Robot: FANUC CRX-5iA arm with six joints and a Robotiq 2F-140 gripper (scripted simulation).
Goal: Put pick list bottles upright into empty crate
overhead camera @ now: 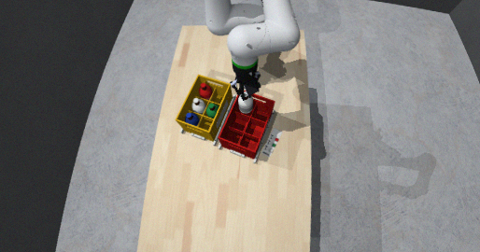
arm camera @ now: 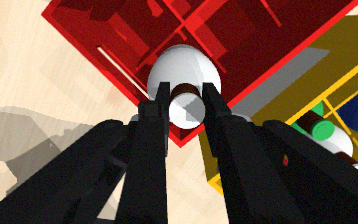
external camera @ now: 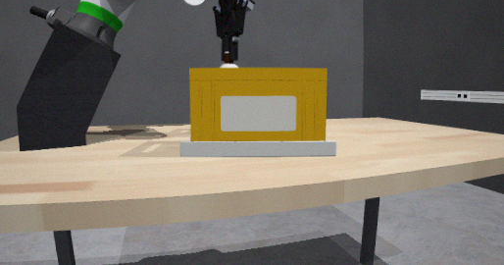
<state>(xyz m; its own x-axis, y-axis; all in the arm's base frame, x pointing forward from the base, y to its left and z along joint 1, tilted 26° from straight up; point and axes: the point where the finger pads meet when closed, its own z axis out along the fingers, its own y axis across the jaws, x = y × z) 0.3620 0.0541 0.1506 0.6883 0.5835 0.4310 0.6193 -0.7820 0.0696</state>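
Now: hand 160 mm to the left of the green bottle, 160 mm above it and 70 mm short of it. Round my hand: red crate: 160 mm below, 90 mm ahead, 40 mm to the left; yellow crate: 200 mm to the right, 160 mm below, 60 mm ahead; red bottle: 240 mm to the right, 160 mm below, 30 mm behind.
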